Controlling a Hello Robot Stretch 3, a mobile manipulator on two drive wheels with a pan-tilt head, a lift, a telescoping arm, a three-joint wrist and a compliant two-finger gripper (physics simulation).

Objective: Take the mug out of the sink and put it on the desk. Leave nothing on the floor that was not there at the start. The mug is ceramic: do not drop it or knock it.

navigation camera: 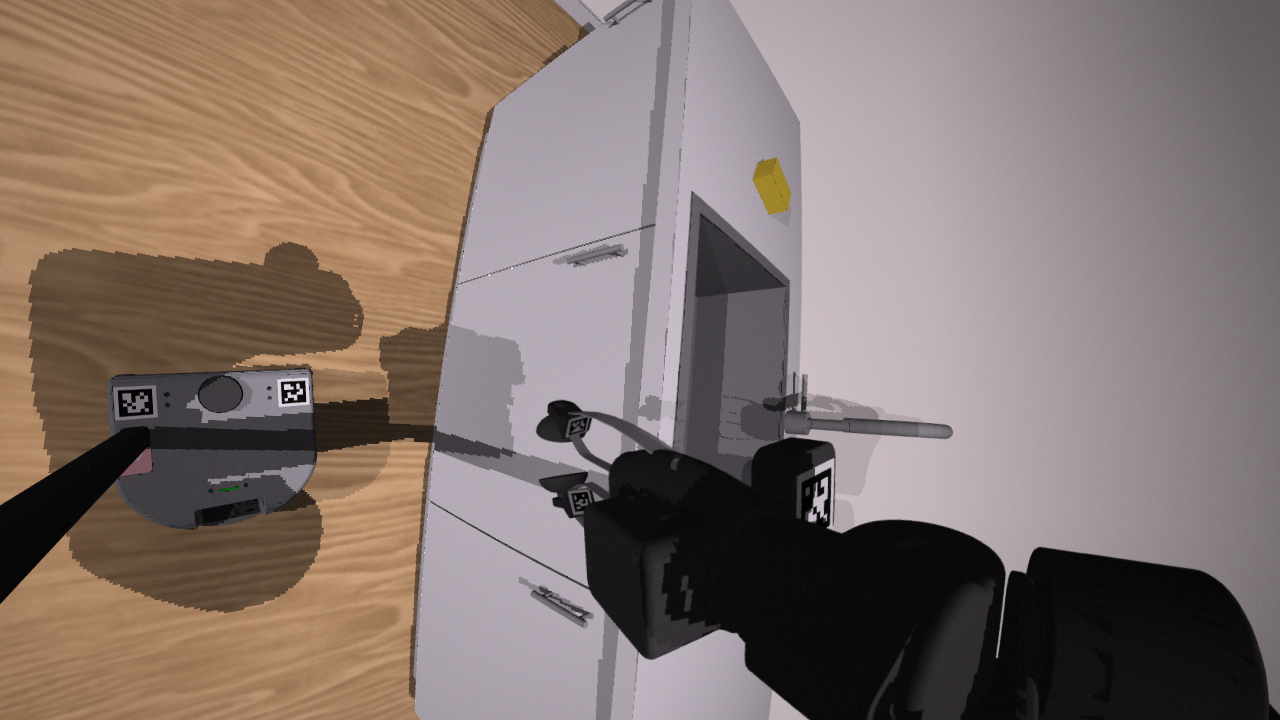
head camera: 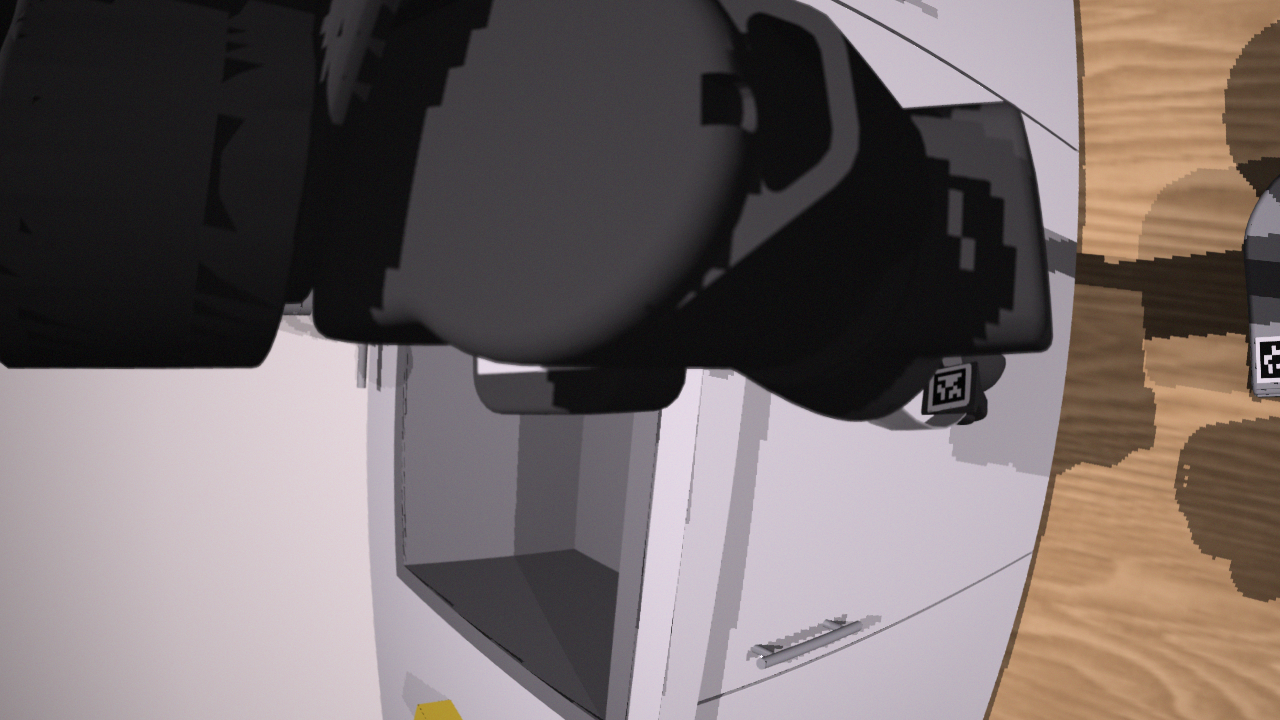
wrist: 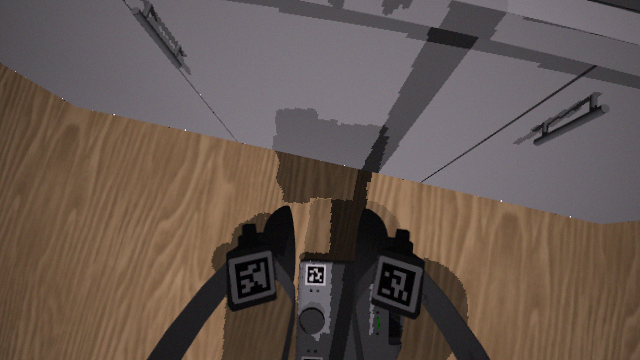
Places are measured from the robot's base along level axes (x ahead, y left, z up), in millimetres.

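Pixels of known places: gripper, fingertip midpoint: (navigation camera: 554, 449) (wrist: 325, 233); robot's base at its link origin: (navigation camera: 221, 392) (wrist: 314, 310).
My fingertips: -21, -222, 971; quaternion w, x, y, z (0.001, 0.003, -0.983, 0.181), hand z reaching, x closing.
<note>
For each thing: its top centre in the pictures, then the offset to it from my fingertips, as dx, dy, dz. "pt": a spot on its surface instead. Level surfaces: height alone.
- sink at a spot on its surface: (head camera: 465, 483) (navigation camera: 751, 329) pt +132, -738, -145
- yellow block at its top centre: (navigation camera: 782, 184) +443, -647, -16
- counter at its surface level: dz -61
The sink (head camera: 465, 483) (navigation camera: 751, 331) is a grey rectangular basin in the white counter. Part of its inside is hidden behind my wrist and arm. The mug does not show in the visible part of the basin or elsewhere in these views. The desk does not show either. My gripper (navigation camera: 562, 456) (wrist: 325, 233) is open and empty, its fingers apart over the floor side of the cabinet front, pointing back toward my base. In the head camera view, part of one finger shows below the dark wrist.
A yellow block (head camera: 436, 710) (navigation camera: 771, 186) lies on the counter (navigation camera: 729, 116) beside the sink. A grey faucet (navigation camera: 877, 428) stands at the wall side. White cabinet doors (wrist: 300, 75) with bar handles face my base (navigation camera: 259, 456) (wrist: 327, 295), which stands on the wooden floor.
</note>
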